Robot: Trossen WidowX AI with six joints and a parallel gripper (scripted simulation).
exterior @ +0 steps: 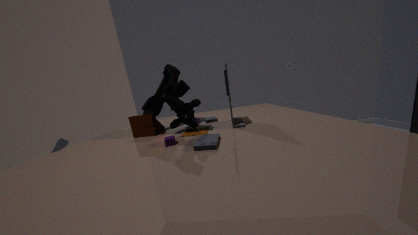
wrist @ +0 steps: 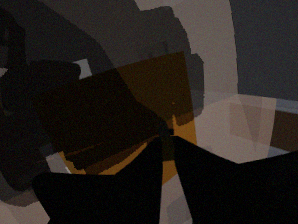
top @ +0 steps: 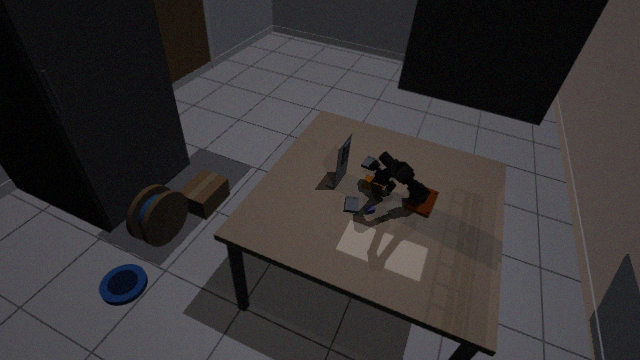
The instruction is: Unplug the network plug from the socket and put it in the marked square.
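The yellow network plug lies right at my gripper tip. Also, from my gripper tip: upright grey panel (170 mm ahead, 80 mm to the left, 110 mm above); orange marked square (10 mm behind, 20 mm below).
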